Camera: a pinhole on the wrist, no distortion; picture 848 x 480 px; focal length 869.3 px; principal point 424.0 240.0 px. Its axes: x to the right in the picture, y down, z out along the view. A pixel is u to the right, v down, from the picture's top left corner.
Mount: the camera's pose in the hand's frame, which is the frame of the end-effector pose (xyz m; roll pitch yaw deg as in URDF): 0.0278 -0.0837 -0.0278 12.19 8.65 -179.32
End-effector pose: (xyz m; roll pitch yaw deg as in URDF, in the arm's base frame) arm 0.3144 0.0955 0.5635 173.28 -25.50 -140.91
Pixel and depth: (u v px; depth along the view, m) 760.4 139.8 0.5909
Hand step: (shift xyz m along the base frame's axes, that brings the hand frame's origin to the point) -0.0618 0.1573 -0.5552
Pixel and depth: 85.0 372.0 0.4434
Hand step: -0.2385 -0.1973 -0.3444
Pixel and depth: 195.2 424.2 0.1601
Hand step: -0.0397 -0.1171 -0.1152
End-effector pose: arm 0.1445 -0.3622 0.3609 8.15 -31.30 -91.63
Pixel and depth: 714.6 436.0 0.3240
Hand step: -0.1208 0.2536 0.1626
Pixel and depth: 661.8 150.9 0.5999
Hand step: 0.0393 0.4614 0.3314
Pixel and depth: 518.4 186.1 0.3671
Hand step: -0.0237 0.2209 0.2350
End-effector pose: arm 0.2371 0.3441 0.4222 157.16 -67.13 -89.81
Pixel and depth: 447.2 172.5 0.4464
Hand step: -0.1923 -0.3007 -0.1808
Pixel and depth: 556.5 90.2 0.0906
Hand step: 0.0248 -0.0642 -0.0261
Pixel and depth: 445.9 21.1 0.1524
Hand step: -0.0295 -0.1001 -0.0400
